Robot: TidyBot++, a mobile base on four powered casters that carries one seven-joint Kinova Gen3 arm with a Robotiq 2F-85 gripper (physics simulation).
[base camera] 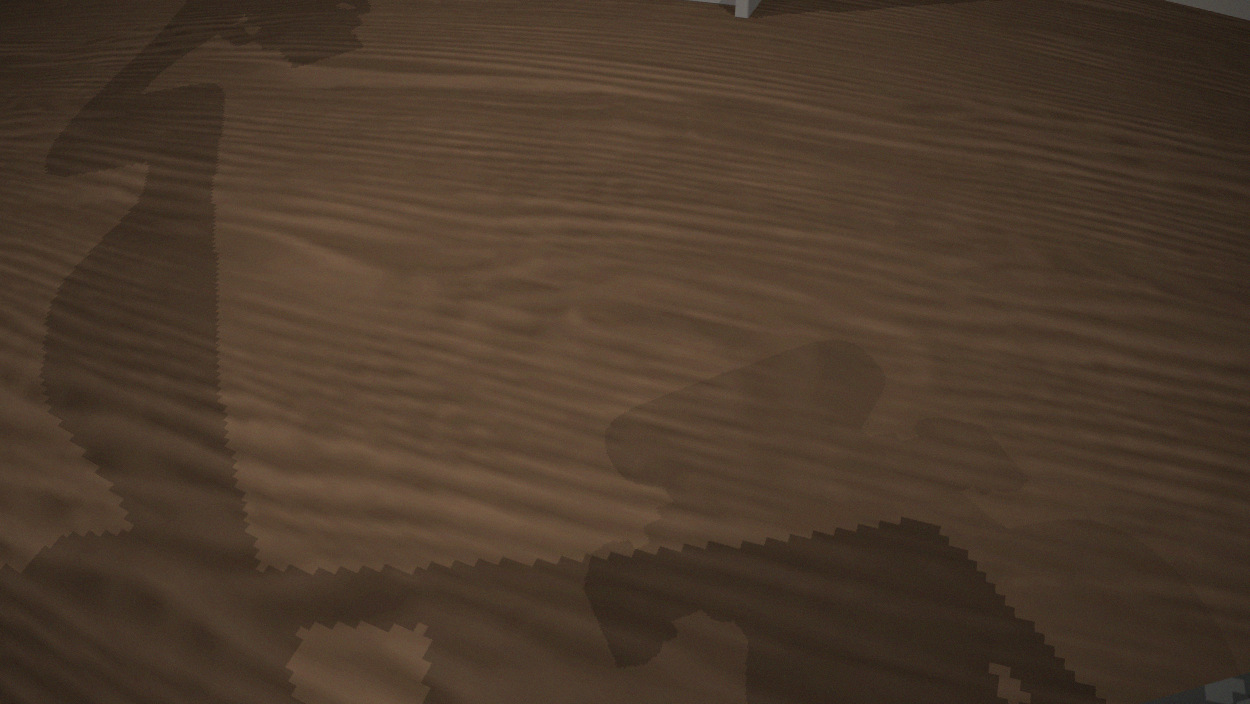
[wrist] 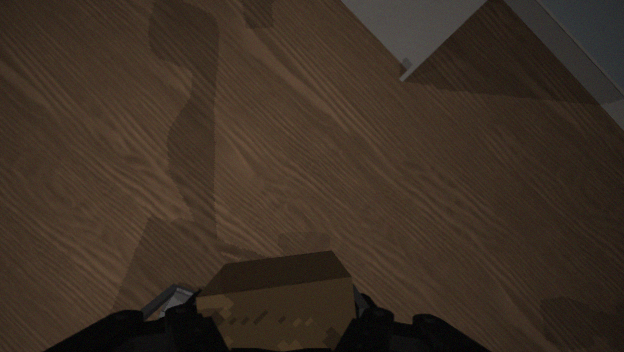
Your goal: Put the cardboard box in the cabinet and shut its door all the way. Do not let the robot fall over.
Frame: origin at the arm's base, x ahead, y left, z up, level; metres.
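Where they show: gripper, between the fingertips: [wrist: 283,300].
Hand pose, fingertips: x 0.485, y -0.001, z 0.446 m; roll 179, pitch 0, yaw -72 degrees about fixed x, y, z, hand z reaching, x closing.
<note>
After its pixels a point has its place.
The cardboard box [wrist: 282,280] {x 0.507, y 0.007, z 0.487 m} is at the bottom middle of the wrist view, between the two black fingers. My gripper [wrist: 283,300] {x 0.485, y -0.001, z 0.446 m} is shut on it and holds it over the wooden floor. The box's lower part and far side are hidden. The cabinet cannot be told for certain. A pale flat panel [wrist: 420,27] {x 1.093, y -0.164, z -0.110 m} with a thin lower corner shows at the top right of the wrist view, apart from the box. Whether it is the cabinet or its door, I cannot tell. The gripper and box do not show in the base camera view.
A small white post end [base camera: 744,7] {x 1.082, y -0.235, z -0.381 m} shows at the top edge of the base camera view. A pale strip [wrist: 565,50] {x 1.434, y -0.800, z -0.353 m} runs along the right of the wrist view beside a blue-grey surface [wrist: 595,30] {x 1.451, y -0.795, z -0.244 m}. Shadows of the arm fall across the wooden floor [base camera: 489,262] {x 0.561, y 0.070, z -0.397 m} [wrist: 310,165] {x 0.658, y -0.024, z -0.397 m}.
</note>
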